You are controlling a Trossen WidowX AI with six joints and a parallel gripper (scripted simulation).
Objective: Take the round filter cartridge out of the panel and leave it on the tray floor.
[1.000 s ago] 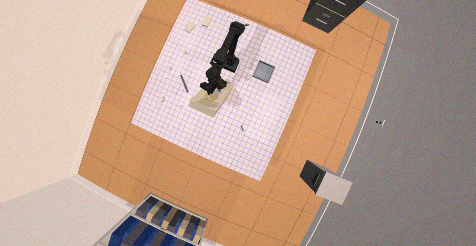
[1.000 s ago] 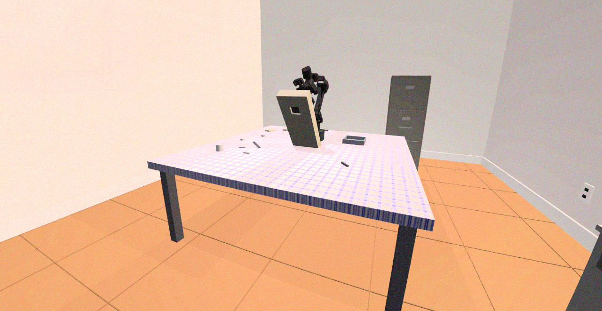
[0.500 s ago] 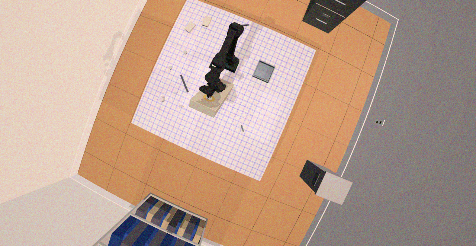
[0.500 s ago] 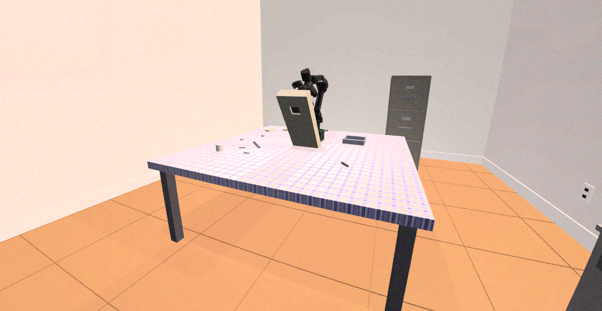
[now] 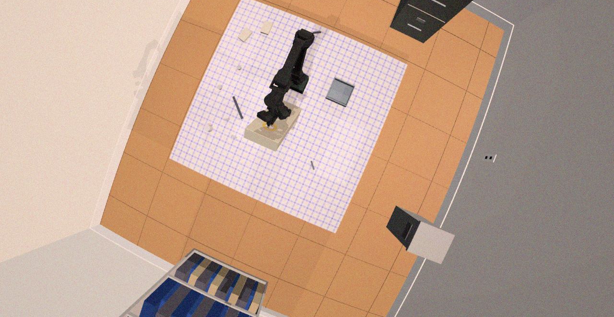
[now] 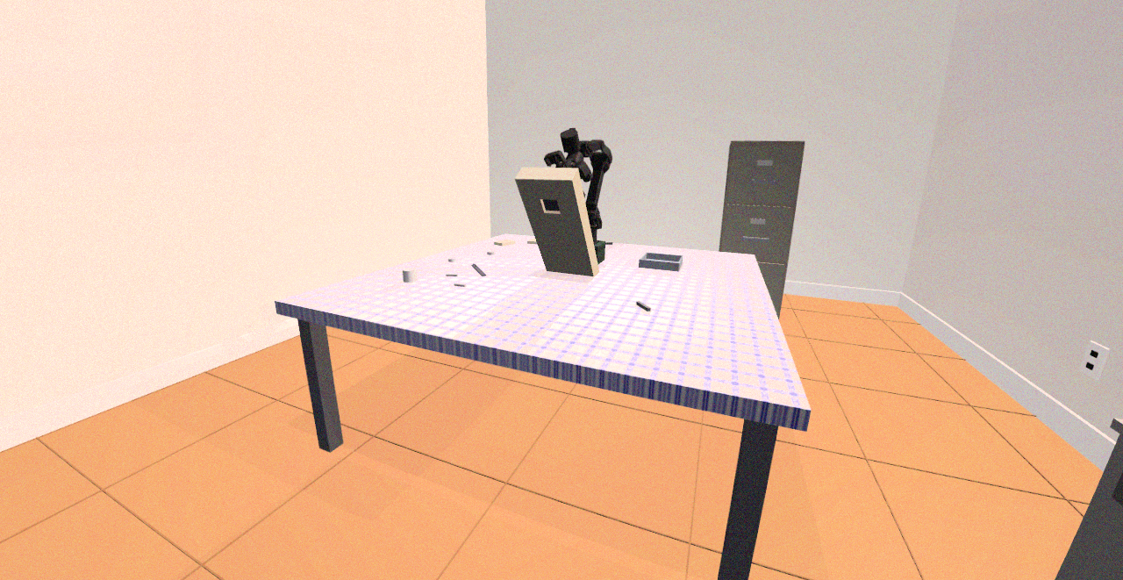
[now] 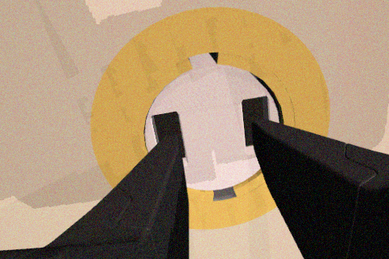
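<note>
The round filter cartridge is 20 mm ahead of my gripper tip and 10 mm below it. Also, from my gripper tip: tray (410 mm behind, 280 mm below, 270 mm to the left).
</note>
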